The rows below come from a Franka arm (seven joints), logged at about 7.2 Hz.
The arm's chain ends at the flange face. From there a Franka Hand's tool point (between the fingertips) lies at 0.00 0.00 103.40 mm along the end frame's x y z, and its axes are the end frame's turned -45 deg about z.
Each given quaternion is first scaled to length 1.
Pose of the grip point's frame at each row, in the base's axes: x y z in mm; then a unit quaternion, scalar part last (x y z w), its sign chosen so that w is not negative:
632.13, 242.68, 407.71, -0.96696, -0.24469, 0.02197, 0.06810
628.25, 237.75, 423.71, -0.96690, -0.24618, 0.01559, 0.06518
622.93, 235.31, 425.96, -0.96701, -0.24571, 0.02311, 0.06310
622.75, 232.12, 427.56, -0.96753, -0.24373, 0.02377, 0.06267
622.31, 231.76, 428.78, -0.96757, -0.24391, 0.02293, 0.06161
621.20, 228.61, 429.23, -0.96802, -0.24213, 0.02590, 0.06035
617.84, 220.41, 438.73, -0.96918, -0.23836, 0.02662, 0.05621
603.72, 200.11, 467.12, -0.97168, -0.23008, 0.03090, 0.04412
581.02, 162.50, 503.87, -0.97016, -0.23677, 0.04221, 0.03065
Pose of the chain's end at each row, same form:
639.97, 230.17, 510.05, -0.98699, 0.14398, 0.04636, 0.05451
634.69, 225.51, 526.18, -0.98751, 0.14258, 0.03935, 0.05425
630.76, 223.87, 528.43, -0.98743, 0.14305, 0.04550, 0.04945
630.66, 220.78, 530.03, -0.98715, 0.14508, 0.04594, 0.04880
630.01, 220.59, 531.29, -0.98726, 0.14493, 0.04476, 0.04815
629.41, 217.83, 531.74, -0.98699, 0.14675, 0.04702, 0.04584
625.95, 210.46, 541.33, -0.98663, 0.15067, 0.04610, 0.04174
612.03, 192.71, 569.92, -0.98576, 0.15928, 0.04543, 0.02894
590.99, 158.42, 606.71, -0.98692, 0.15252, 0.05073, 0.01216

